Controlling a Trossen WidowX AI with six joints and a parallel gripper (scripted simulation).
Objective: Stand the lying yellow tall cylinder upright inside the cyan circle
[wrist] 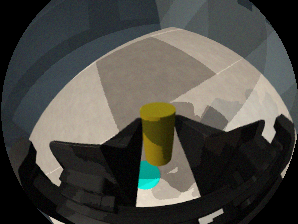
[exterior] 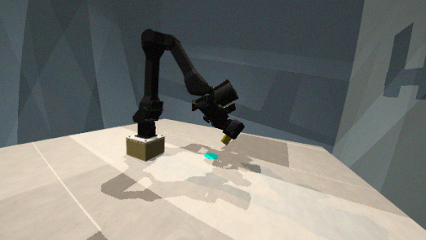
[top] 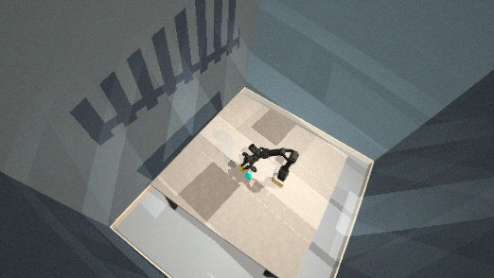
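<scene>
Now: gripper tip 11 cm above the cyan circle, 7 cm past it and 2 cm to the left of it. From my gripper tip the other things lie so: yellow cylinder (2 cm below, 1 cm to the right, 1 cm behind).
</scene>
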